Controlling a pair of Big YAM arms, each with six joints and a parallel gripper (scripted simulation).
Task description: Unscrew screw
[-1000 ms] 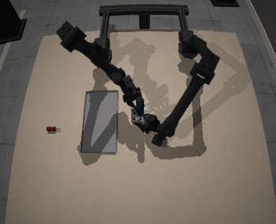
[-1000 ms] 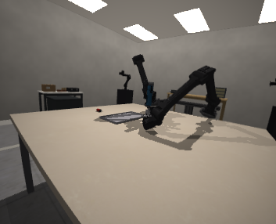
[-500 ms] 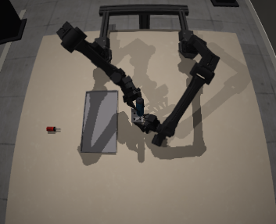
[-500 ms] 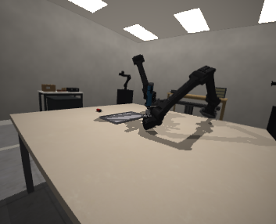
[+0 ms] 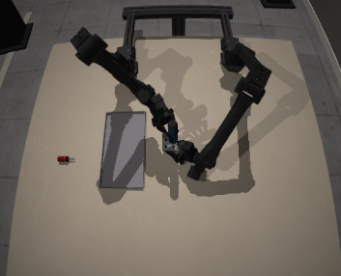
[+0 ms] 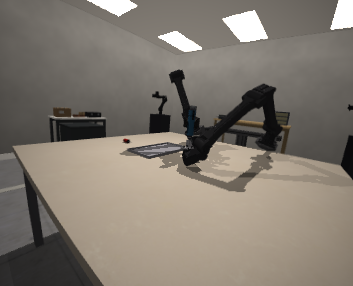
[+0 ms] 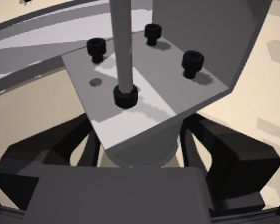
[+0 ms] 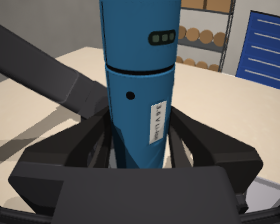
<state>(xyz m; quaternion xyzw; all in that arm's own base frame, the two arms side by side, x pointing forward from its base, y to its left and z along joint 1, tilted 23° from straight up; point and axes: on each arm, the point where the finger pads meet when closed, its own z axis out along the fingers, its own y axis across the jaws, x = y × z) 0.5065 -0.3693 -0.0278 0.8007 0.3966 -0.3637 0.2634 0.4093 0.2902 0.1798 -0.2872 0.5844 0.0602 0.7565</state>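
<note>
The joint module lies 10 mm above my left hand. Also, from my left hand: grey bracket: 50 mm above; then flat grey tray: 30 mm behind, 240 mm to the right, 20 mm below; then red-handled tool: 550 mm to the right, 10 mm below.
</note>
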